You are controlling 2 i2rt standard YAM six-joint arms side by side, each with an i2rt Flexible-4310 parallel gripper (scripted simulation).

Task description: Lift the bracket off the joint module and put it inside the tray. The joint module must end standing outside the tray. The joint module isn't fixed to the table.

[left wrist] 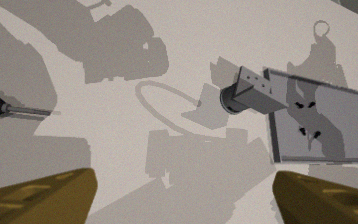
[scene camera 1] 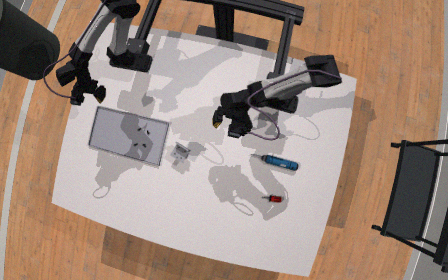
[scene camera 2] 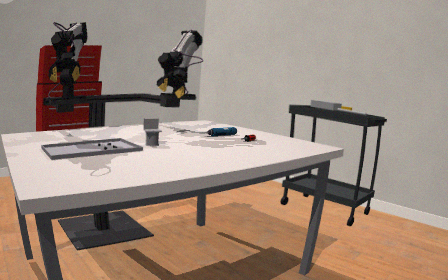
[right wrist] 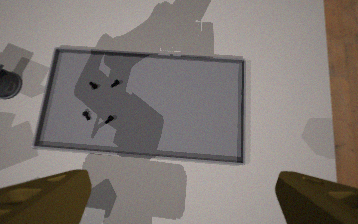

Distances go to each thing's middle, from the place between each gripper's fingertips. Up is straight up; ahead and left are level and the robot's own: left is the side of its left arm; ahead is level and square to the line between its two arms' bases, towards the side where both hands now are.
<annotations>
Now: the grey l-shaped bracket (left wrist: 246, 92) 410 mm to the left of my right hand, 220 mm below it and 100 mm ahead of it. Also, from my right hand: tray (scene camera 1: 114, 131) 280 mm below, 100 mm to the left, 100 mm ahead.
I see my left gripper 180 mm to the left of the grey l-shaped bracket, 150 mm short of it and 140 mm above it. The rest, counted from my left hand: tray (490 mm to the right, 210 mm below, 150 mm ahead).
</annotations>
